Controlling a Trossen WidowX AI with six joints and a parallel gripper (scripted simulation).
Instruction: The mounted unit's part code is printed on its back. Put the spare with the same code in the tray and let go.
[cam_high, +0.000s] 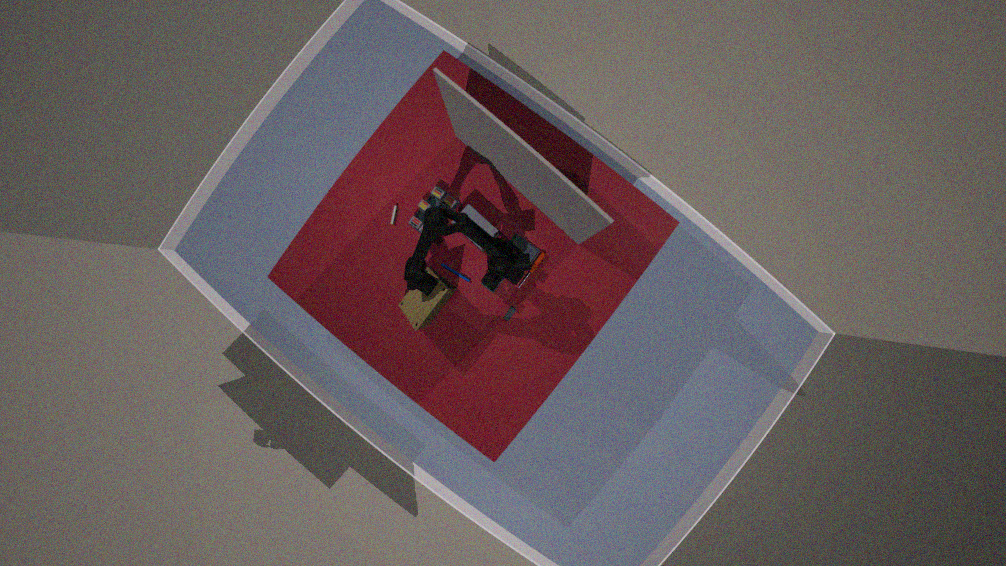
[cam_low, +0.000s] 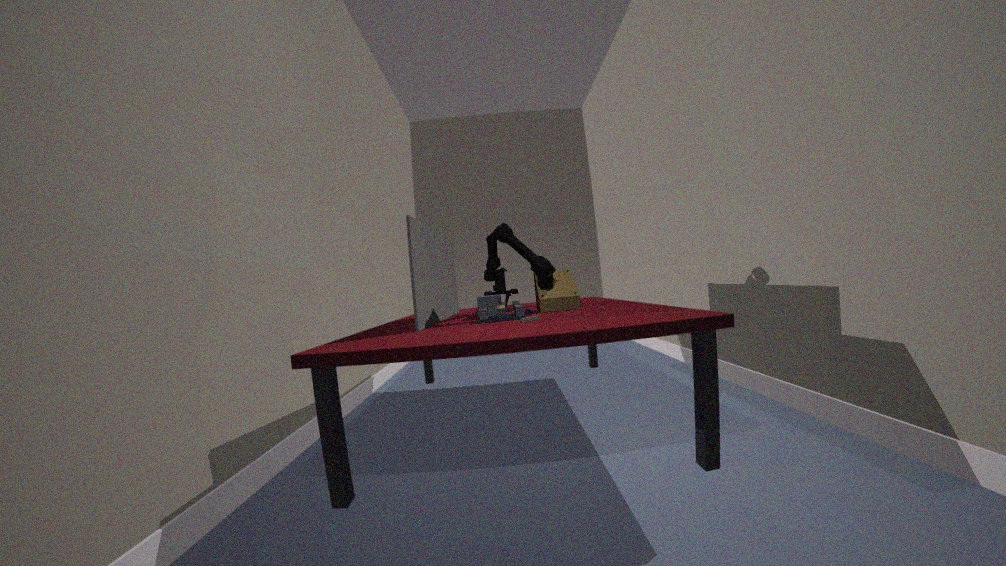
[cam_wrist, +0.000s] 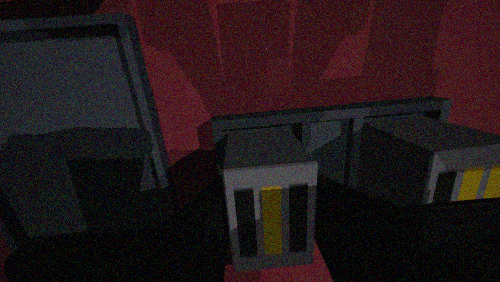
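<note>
My gripper tip is 100 mm short of the flat grey tray, 20 mm to the left of it and 10 mm above it. From my gripper tip the other things lie so: blue pen 140 mm to the left, 130 mm behind, 10 mm below; small dark piece 140 mm to the right, 130 mm behind, 20 mm below; grey spare block 20 mm above.
</note>
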